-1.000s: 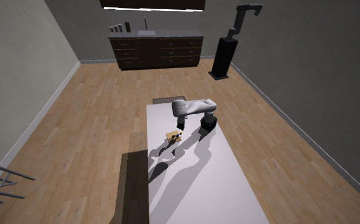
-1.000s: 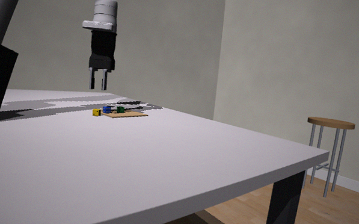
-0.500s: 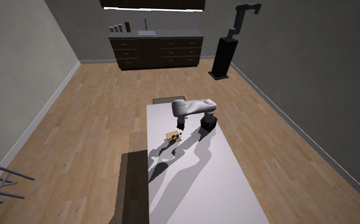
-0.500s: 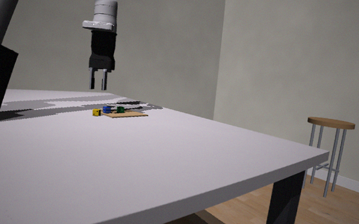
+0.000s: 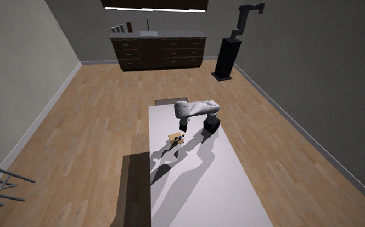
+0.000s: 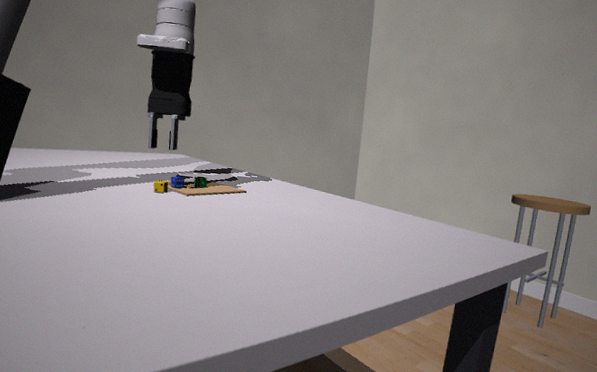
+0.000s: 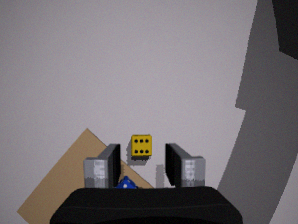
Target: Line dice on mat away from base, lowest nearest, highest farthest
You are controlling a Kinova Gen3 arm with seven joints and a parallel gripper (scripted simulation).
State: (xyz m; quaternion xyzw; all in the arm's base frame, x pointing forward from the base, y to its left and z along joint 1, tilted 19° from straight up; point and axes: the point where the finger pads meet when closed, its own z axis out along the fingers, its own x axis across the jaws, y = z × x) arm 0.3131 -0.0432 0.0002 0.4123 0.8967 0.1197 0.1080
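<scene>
My hand is 90 mm above the yellow die. Round my hand: tan mat 100 mm ahead, 10 mm to the left, 100 mm below; green die 100 mm ahead, 10 mm to the left, 90 mm below; blue die 50 mm ahead, 20 mm to the left, 90 mm below.
</scene>
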